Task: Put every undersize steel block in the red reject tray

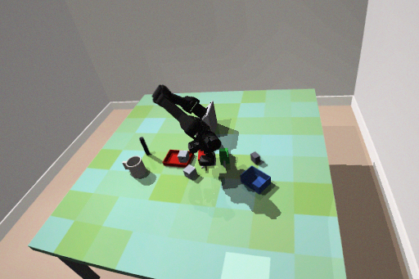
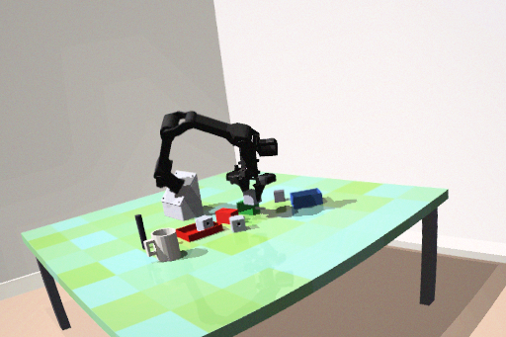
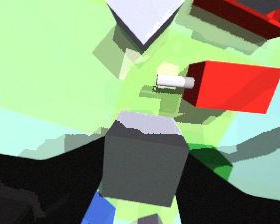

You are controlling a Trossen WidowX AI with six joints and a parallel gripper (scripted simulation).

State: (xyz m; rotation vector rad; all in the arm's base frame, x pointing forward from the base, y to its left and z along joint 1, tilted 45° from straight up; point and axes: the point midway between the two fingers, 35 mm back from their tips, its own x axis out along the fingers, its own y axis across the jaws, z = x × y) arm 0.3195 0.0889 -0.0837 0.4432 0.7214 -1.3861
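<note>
The red reject tray is 210 mm to the right of my gripper tip, 60 mm below it and 60 mm behind it. The rest, counted from my gripper tip: steel block: 10 mm above; green GO gauge: 60 mm behind, 50 mm to the left, 50 mm below; darker grey block: 200 mm to the left, 90 mm behind, 50 mm below.
</note>
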